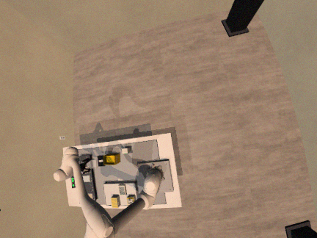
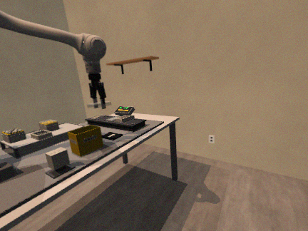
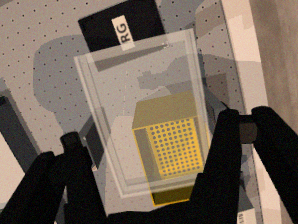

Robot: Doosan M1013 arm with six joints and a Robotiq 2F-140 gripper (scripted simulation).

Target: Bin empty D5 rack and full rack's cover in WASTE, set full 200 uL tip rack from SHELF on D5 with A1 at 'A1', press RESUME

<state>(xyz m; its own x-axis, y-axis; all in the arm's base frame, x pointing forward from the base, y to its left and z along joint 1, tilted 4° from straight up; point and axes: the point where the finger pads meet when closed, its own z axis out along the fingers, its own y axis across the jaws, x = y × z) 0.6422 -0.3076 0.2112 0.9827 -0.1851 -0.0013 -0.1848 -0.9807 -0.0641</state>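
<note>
Now: the yellow waste bin 220 mm below my hand, 140 mm behind it and 10 mm to the left of it. From my hand the other things lie so: clear rack cover: 10 mm above; black nest: 260 mm below, 80 mm ahead, 20 mm to the left; red-troughed reservoir: 330 mm ahead, 200 mm below, 90 mm to the left.
</note>
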